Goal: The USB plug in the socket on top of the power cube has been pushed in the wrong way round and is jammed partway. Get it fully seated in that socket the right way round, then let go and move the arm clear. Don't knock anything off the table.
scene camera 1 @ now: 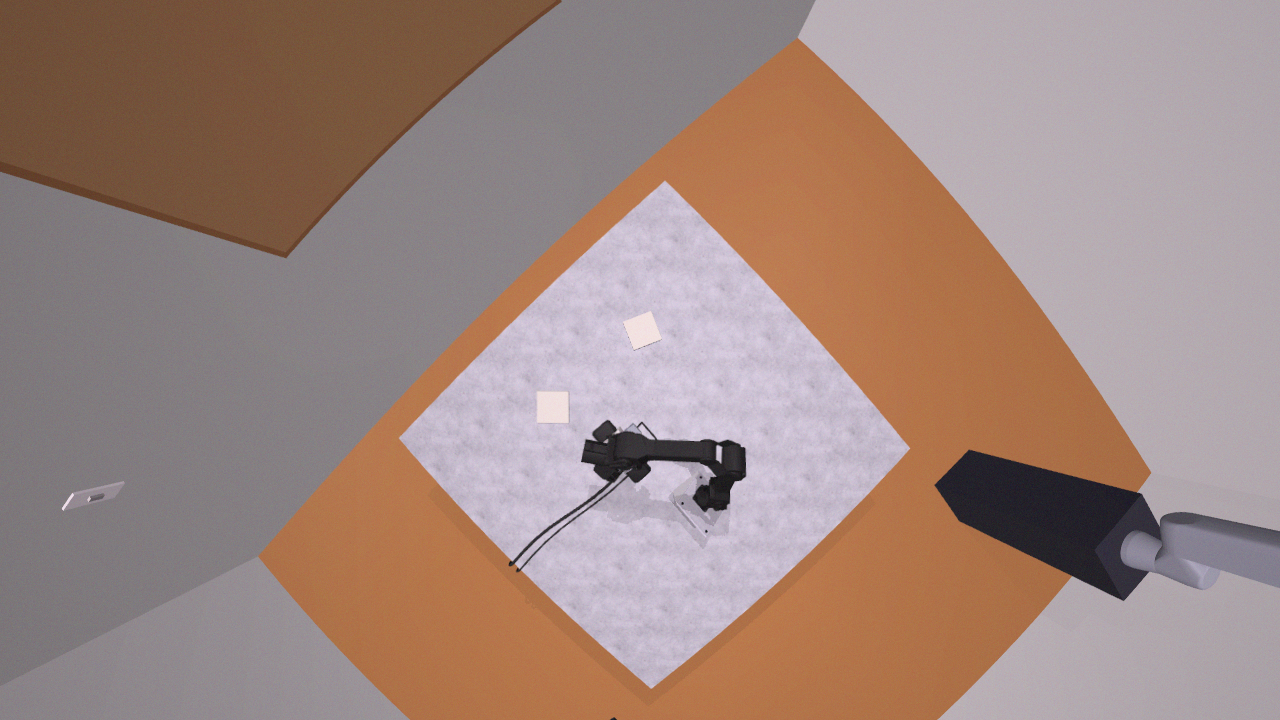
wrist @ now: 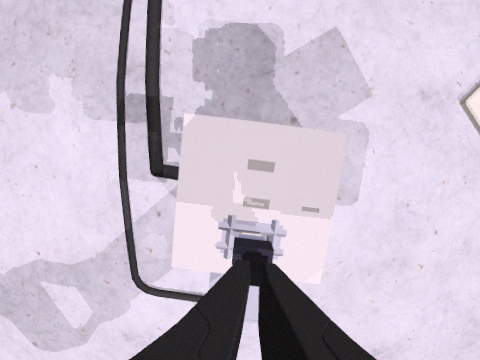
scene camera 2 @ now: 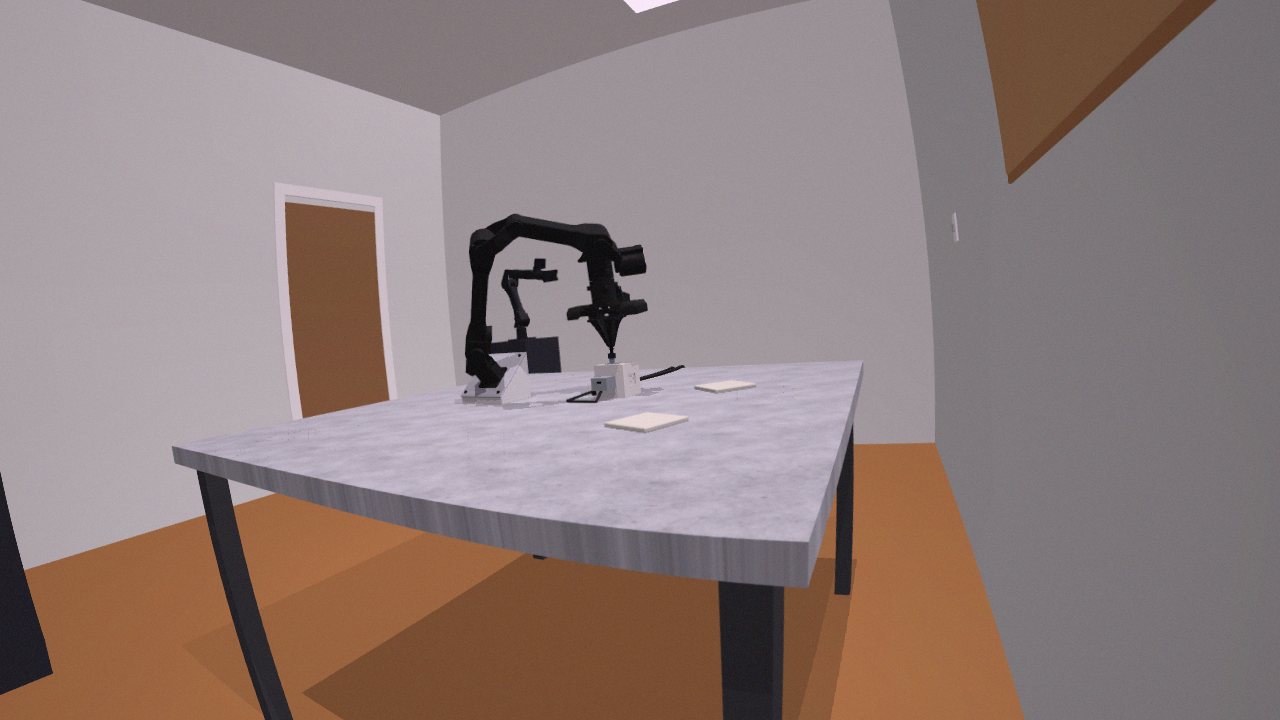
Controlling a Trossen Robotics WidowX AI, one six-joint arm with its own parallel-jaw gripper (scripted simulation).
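A white power cube [scene camera 2: 627, 377] is part of the scene, and the wrist camera also shows the cube [wrist: 256, 171]. A dark USB plug [wrist: 256, 250] is held by the gripper [scene camera 2: 611, 347], and the wrist camera catches the gripper [wrist: 254, 272] as well.
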